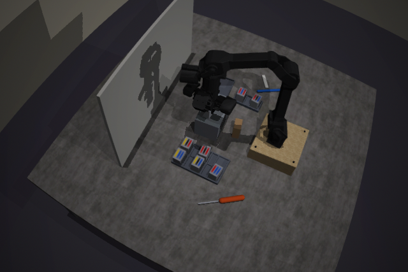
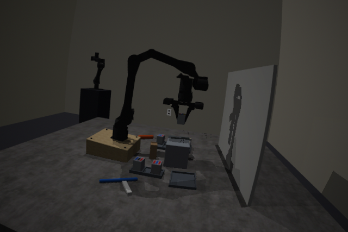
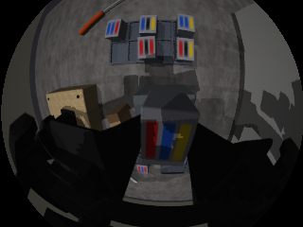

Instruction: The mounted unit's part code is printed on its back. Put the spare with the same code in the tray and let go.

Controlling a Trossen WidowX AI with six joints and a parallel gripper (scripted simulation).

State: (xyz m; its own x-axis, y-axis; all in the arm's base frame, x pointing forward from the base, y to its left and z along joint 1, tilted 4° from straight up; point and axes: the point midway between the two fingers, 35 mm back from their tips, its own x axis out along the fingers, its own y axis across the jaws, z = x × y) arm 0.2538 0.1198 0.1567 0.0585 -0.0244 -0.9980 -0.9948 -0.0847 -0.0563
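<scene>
Now: gripper tip 26 cm to the left of the dark tray, 17 cm above it and 9 cm short of it. Also, from my gripper tip: blue rod 39 cm to the right, 17 cm below, 11 cm behind; then tall grey panel 26 cm ahead, 5 cm above, 2 cm to the right; then white bar 42 cm to the right, 17 cm below, 7 cm behind.
</scene>
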